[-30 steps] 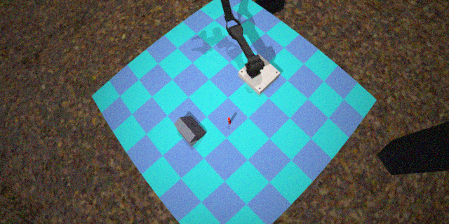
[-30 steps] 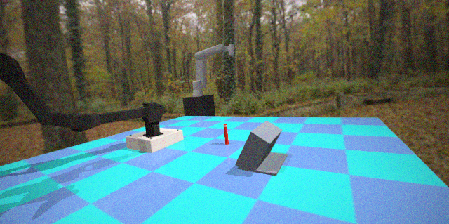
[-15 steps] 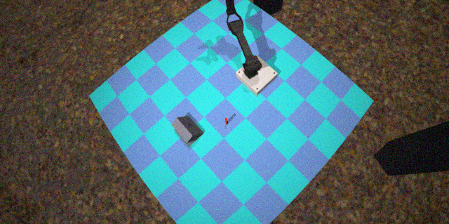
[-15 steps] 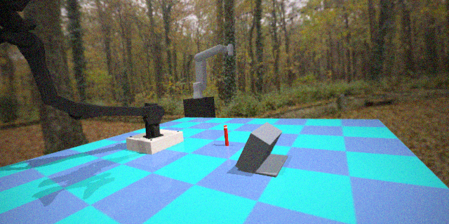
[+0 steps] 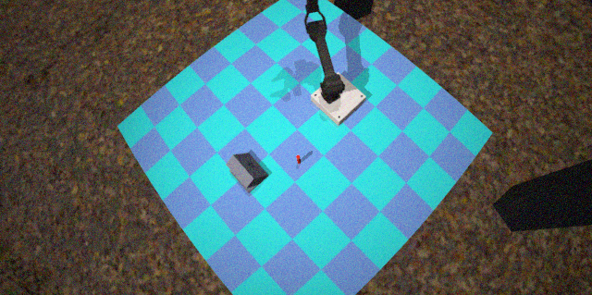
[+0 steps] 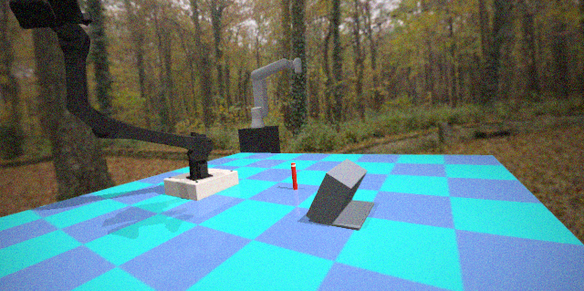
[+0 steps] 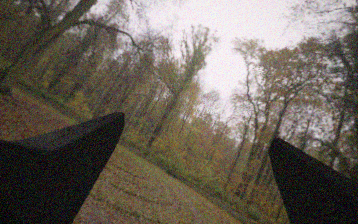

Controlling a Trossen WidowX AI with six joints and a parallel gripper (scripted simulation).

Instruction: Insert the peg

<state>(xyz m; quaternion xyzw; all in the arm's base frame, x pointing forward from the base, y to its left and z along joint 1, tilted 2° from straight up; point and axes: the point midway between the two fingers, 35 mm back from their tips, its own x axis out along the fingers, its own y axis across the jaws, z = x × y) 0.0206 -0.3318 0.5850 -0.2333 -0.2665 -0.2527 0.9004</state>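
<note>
The red peg is 21 cm ahead of my gripper tip, 49 cm to the left of it and 61 cm below it. Round my gripper tip: grey sloped panel (41 cm ahead, 42 cm to the left, 62 cm below).
</note>
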